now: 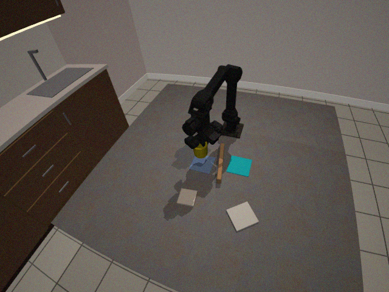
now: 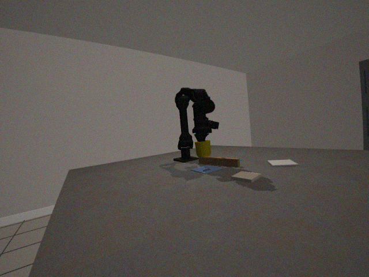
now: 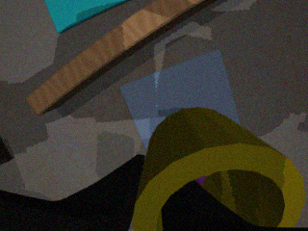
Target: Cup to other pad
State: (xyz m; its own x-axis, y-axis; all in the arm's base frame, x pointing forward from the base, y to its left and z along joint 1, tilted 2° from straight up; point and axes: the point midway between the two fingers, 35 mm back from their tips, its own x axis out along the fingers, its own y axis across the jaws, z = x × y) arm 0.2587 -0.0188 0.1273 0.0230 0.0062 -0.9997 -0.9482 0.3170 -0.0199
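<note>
The teal pad lies 170 mm to the left of my gripper tip, 100 mm below it and 40 mm behind it. From my gripper tip the other things lie so: yellow cup 20 mm ahead, 10 mm to the right; blue pad 100 mm below, 30 mm ahead; purple marble 30 mm to the right, 30 mm ahead, 20 mm below.
</note>
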